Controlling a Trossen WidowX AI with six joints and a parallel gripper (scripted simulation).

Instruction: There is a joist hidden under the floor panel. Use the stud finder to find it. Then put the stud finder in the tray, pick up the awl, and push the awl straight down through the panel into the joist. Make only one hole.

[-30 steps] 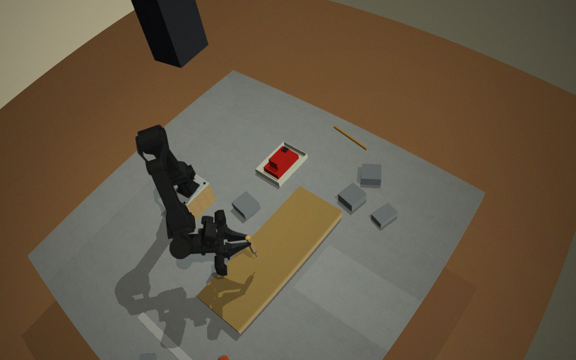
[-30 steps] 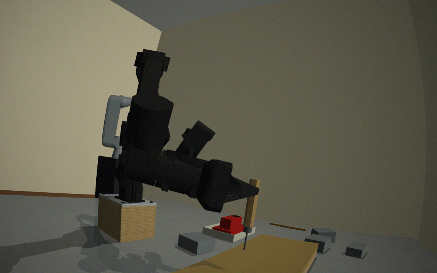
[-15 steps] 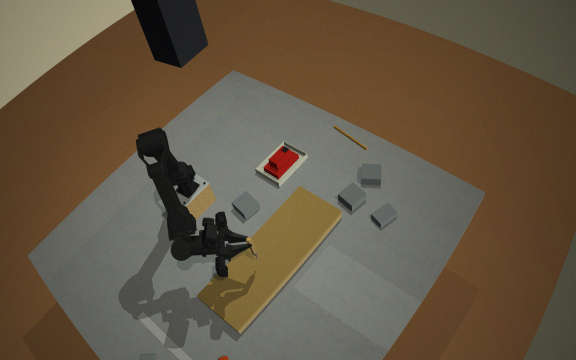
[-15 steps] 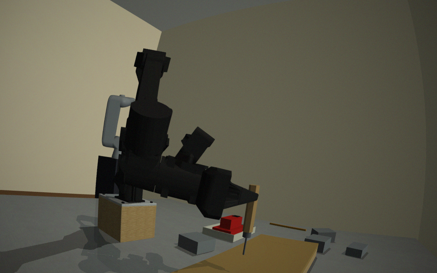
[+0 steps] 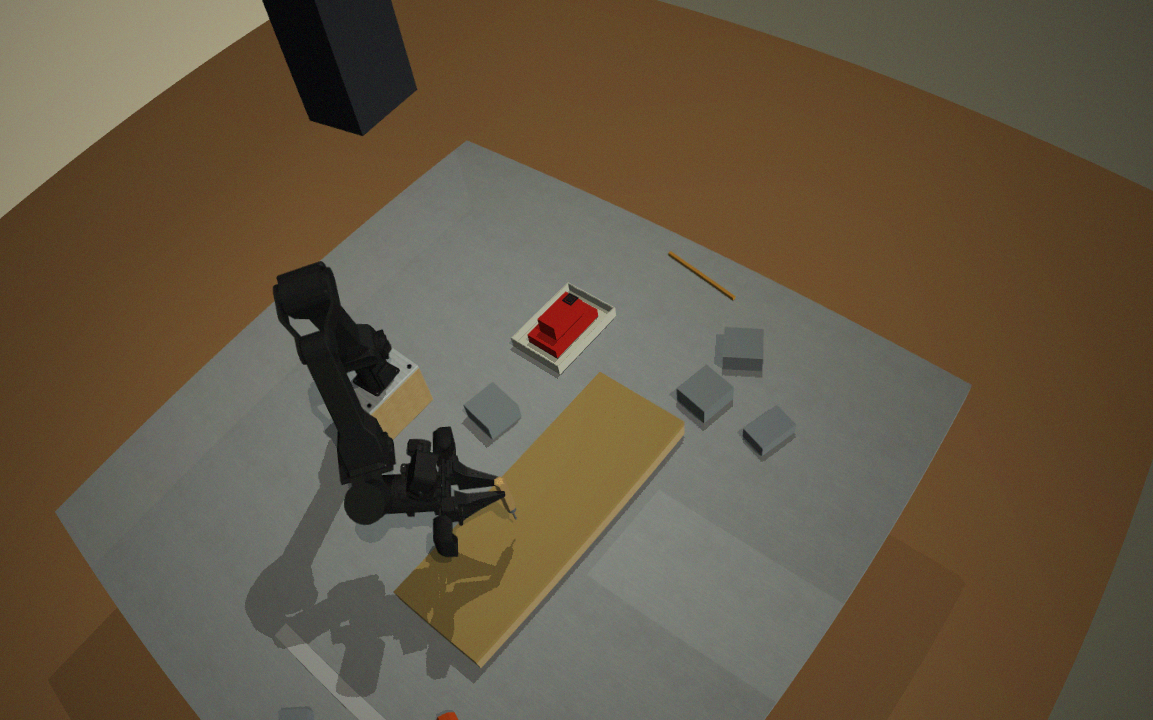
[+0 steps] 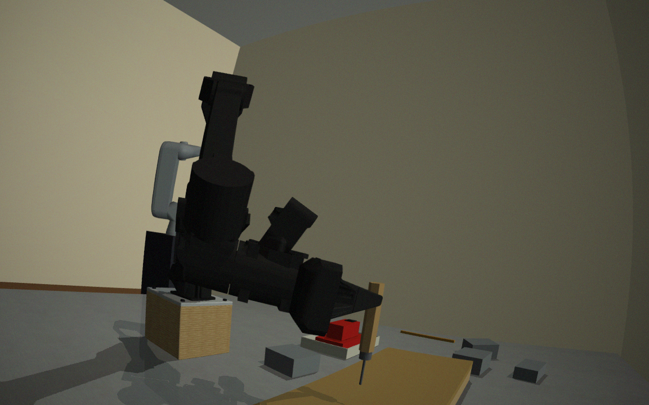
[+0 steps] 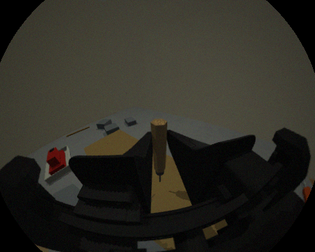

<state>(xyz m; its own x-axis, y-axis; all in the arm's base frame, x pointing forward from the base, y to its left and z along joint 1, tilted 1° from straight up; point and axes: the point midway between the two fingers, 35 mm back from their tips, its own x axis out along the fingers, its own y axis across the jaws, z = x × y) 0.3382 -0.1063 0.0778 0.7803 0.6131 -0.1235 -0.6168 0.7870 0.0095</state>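
My gripper tip is now 6 cm above the awl. From my gripper tip the other things lie so: red stud finder 40 cm to the left, 18 cm behind, 13 cm below; white strip 38 cm to the right, 18 cm below, 11 cm behind; tray 39 cm to the left, 18 cm behind, 17 cm below.
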